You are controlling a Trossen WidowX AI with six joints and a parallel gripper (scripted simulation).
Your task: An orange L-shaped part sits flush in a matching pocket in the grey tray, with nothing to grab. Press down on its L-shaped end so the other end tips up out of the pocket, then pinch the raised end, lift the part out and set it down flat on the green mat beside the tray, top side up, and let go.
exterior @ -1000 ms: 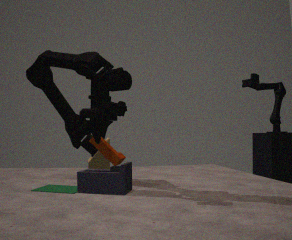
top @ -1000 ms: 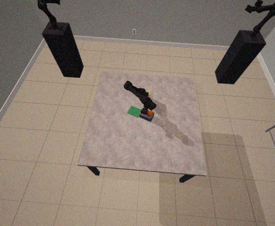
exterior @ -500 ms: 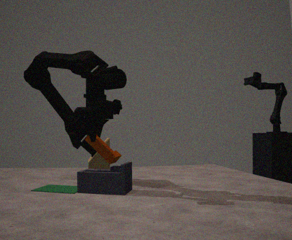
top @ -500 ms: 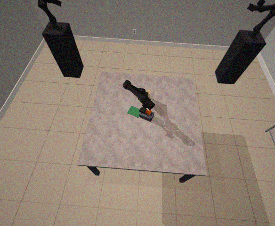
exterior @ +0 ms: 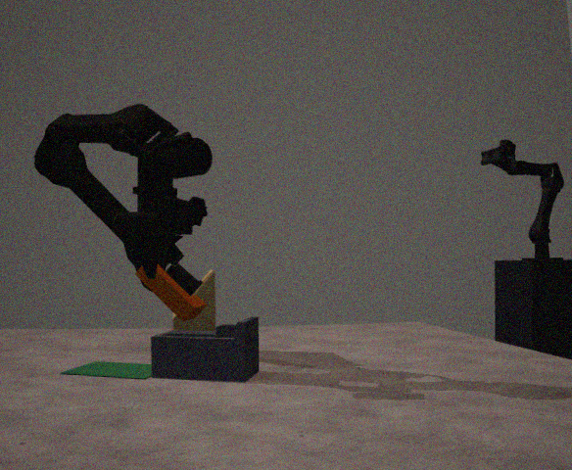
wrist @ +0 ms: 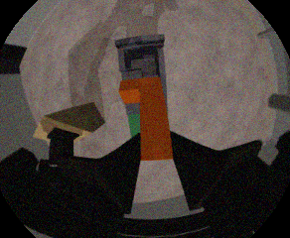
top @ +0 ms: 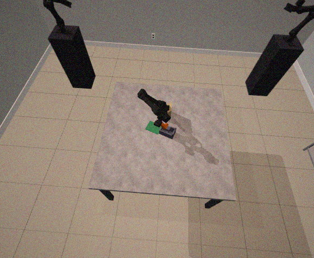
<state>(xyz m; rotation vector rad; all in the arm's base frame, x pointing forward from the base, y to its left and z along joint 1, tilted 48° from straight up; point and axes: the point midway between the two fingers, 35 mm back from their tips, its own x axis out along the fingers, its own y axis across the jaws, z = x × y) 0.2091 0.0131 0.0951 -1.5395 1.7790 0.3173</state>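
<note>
Now: gripper tip 170 mm above the green mat, 70 mm to the left of it and 40 mm past it. Also, from my gripper tip: orange L-shaped part (40 mm to the left, 30 mm below).
</note>
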